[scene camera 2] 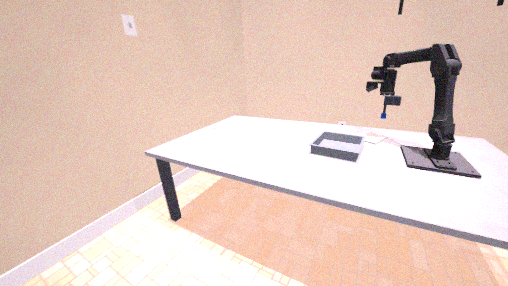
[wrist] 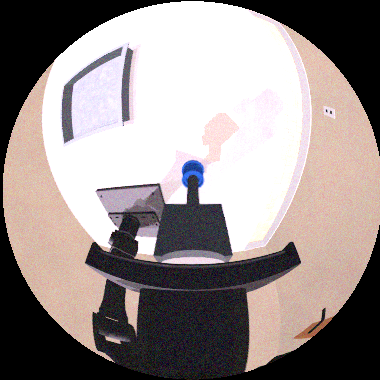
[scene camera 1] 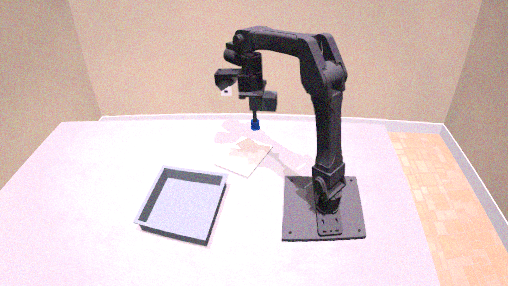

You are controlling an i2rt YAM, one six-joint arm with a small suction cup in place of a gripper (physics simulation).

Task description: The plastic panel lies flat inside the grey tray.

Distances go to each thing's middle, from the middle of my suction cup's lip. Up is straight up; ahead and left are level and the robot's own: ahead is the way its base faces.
My suction cup is 210 mm short of the grey tray (scene camera 1: 182, 204), 230 mm to the right of it and 110 mm above it.
